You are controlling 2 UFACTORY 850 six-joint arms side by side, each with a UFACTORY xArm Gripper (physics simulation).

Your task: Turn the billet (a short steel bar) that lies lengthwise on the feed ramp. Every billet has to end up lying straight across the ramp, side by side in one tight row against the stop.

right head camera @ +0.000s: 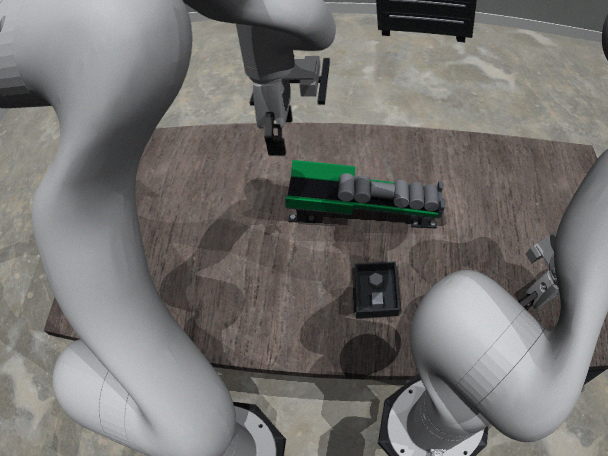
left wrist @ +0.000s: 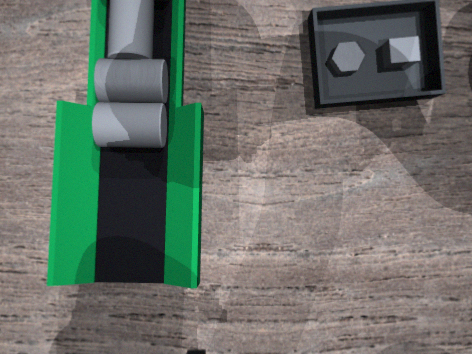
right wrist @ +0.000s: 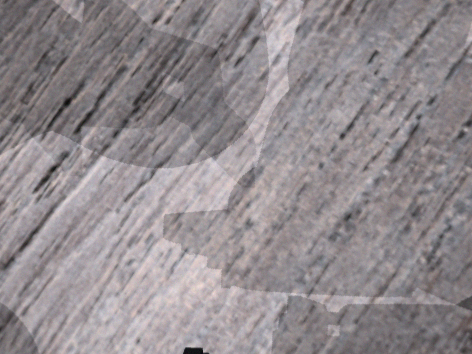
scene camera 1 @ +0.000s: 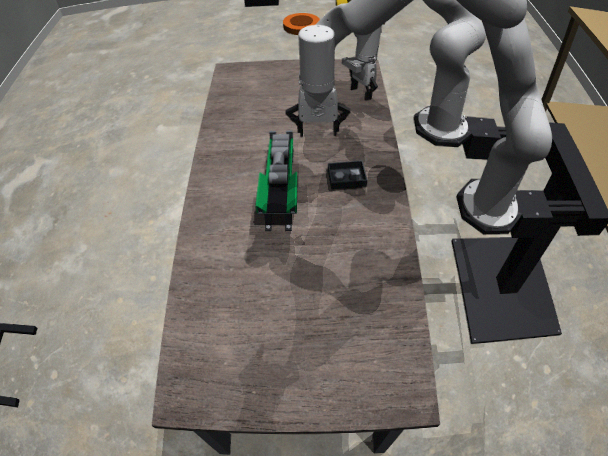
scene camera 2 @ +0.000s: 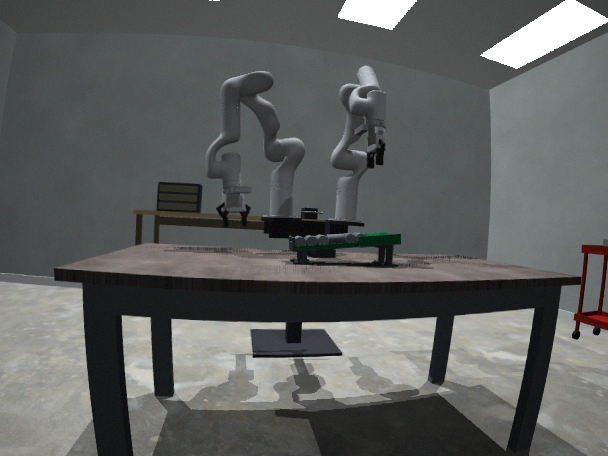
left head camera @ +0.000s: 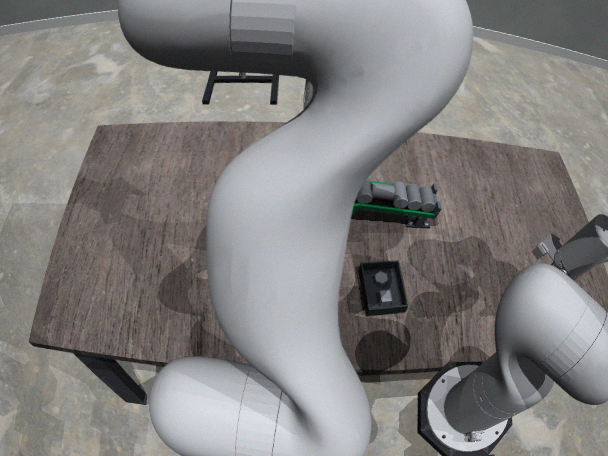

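Observation:
The green feed ramp [right head camera: 320,171] [scene camera 1: 262,194] [scene camera 2: 395,239] [left wrist: 75,200] slopes down to a dark stop [right head camera: 440,186] [left head camera: 434,188]. One grey billet [left head camera: 383,191] [right head camera: 383,189] [scene camera 1: 279,157] [left wrist: 131,27] lies lengthwise. Three crosswise billets [right head camera: 416,195] lie between it and the stop. Two more crosswise billets [right head camera: 354,188] [left wrist: 131,102] lie side by side on its upper side. My left gripper [right head camera: 276,145] [scene camera 1: 318,134] [scene camera 2: 375,164] is open and empty, high above the table near the ramp. My right gripper [scene camera 1: 361,93] [scene camera 2: 235,223] is open and empty, off at the table's far end in scene camera 1.
A black tray [right head camera: 357,290] [scene camera 1: 347,186] [left wrist: 315,60] with a hexagonal block [left wrist: 347,56] and a square-faced block [left wrist: 405,49] stands on the table [scene camera 1: 300,390] beside the ramp. My left arm covers the ramp's upper part in the left head camera.

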